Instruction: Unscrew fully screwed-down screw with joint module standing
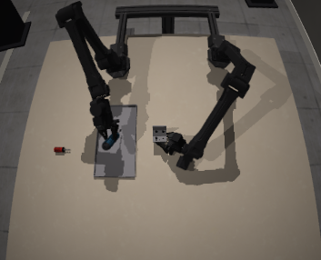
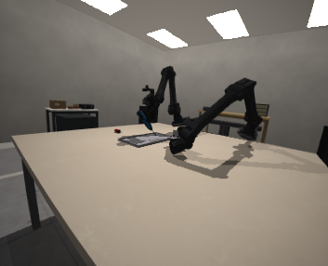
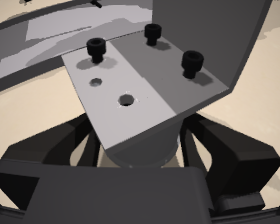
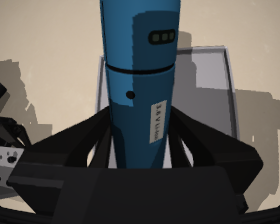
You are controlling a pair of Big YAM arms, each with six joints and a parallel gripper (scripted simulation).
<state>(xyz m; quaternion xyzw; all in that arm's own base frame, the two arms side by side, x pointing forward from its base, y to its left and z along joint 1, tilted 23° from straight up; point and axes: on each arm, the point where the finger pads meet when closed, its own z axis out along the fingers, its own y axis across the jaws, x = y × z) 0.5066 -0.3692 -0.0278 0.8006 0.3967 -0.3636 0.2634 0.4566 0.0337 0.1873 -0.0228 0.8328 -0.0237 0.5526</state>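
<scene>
My left hand is 10 mm below the joint module. Round my left hand: grey bracket: 50 mm above; then flat grey tray: 30 mm behind, 240 mm to the right, 20 mm below; then red-handled tool: 550 mm to the right, 10 mm below.
</scene>
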